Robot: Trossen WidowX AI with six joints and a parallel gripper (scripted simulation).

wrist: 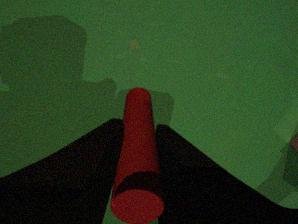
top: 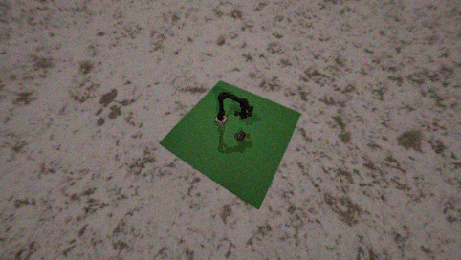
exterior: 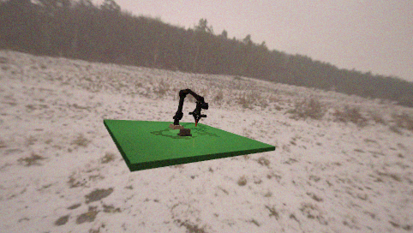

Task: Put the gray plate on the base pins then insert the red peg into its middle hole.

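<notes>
The gray plate is 170 mm to the right of my gripper tip, 100 mm ahead of it and 60 mm below it. From my gripper tip the other things lie so: red peg right at my gripper tip; then base 170 mm to the right, 100 mm below, 90 mm ahead.
</notes>
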